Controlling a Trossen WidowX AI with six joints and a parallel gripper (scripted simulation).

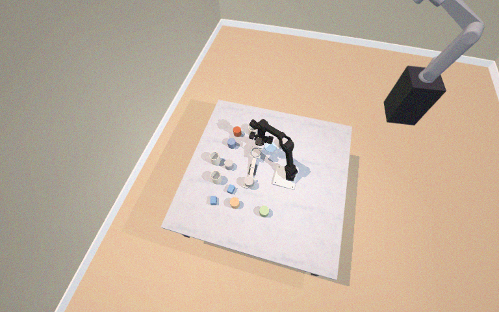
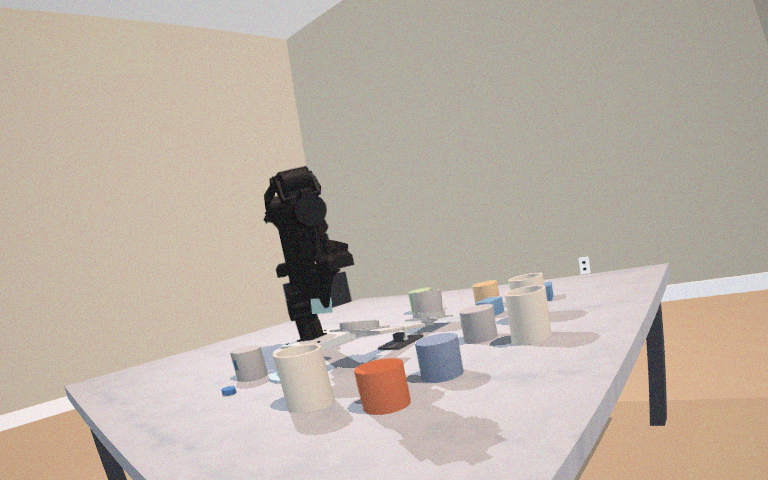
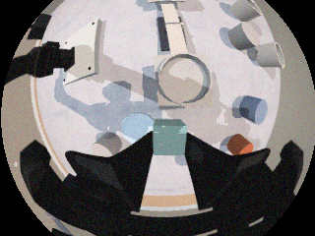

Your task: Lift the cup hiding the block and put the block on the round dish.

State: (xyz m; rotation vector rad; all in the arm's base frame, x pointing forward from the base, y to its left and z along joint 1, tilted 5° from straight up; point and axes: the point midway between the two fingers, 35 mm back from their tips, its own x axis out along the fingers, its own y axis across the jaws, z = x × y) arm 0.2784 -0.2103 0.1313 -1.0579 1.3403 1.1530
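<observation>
Now: the pale blue round dish 80 mm behind my gripper tip, 50 mm to the right of it and 130 mm below it. The rest, counted from my gripper tip: small balance 40 mm ahead, 180 mm to the left, 90 mm below; teal block right at my gripper tip; small blue disc 130 mm behind, 190 mm to the right, 120 mm below.
</observation>
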